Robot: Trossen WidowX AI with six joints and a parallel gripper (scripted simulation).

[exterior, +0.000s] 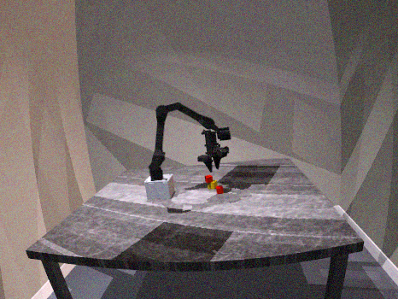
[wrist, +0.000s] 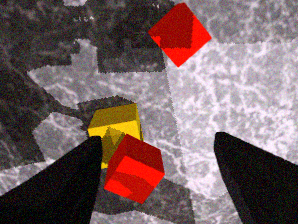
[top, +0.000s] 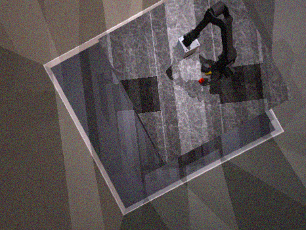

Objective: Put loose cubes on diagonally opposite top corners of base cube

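My gripper tip is 3 cm past the red cube, 5 cm to the right of it and 6 cm above it. From my gripper tip the other things lie so: yellow base cube: 1 cm behind, 5 cm to the left, 9 cm below.
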